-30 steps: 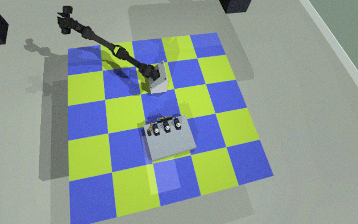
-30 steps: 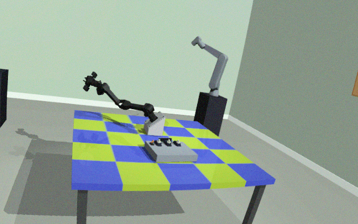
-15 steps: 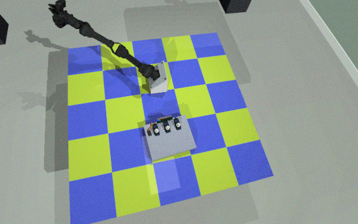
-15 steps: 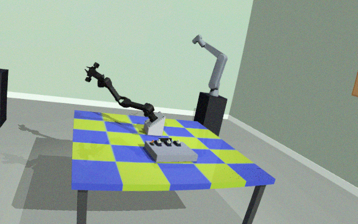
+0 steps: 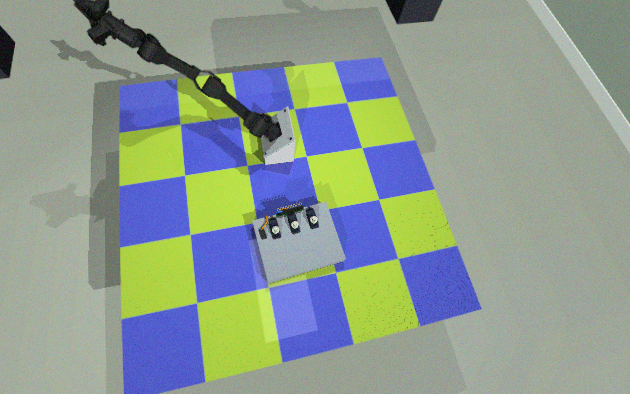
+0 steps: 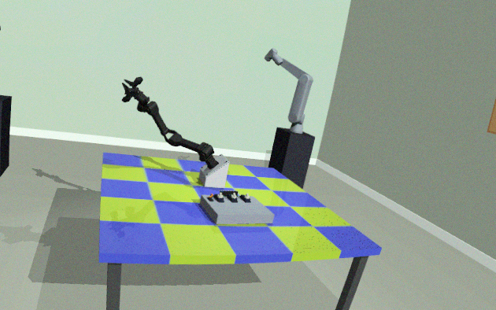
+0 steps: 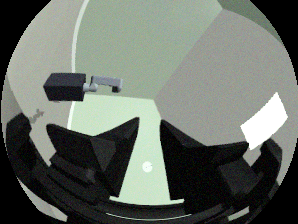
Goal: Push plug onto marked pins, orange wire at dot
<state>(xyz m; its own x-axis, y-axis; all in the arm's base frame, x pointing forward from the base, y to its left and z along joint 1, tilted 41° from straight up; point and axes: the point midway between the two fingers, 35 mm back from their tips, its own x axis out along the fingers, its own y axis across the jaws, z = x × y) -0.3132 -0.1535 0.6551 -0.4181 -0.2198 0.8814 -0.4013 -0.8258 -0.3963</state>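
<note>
Right now my gripper tip is 680 mm short of the blue band, 530 mm to the right of it and 430 mm above it. The rest, counted from my gripper tip: grey printed holder: 830 mm ahead, 580 mm to the left, 480 mm below.
</note>
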